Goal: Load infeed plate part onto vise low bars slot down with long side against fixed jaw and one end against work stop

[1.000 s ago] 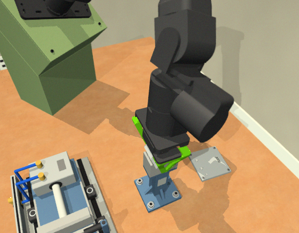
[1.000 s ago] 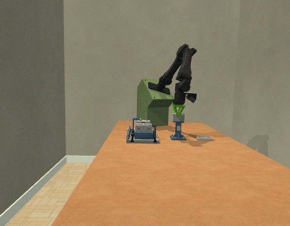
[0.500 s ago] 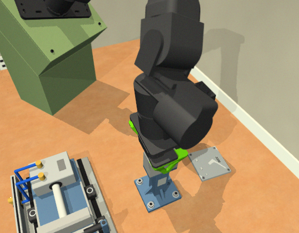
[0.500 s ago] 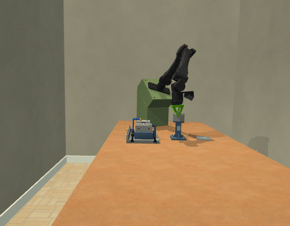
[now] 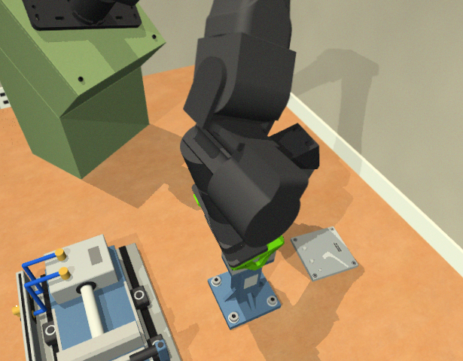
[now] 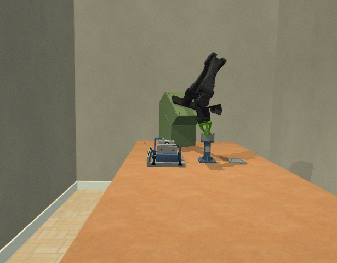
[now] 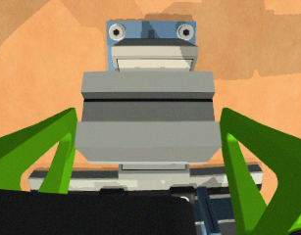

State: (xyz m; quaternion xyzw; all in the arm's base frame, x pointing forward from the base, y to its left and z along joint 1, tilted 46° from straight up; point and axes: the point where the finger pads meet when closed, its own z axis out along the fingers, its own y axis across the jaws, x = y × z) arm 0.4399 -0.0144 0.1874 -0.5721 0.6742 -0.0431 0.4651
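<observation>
My hand is 1 cm to the right of the grey part and 1 cm below it. Also, from my hand: moving jaw: 22 cm to the right, 8 cm below, 1 cm ahead; work stop: 17 cm to the right, 6 cm below, 5 cm ahead; white cylinder rod: 21 cm to the right, 8 cm below, 4 cm behind.
</observation>
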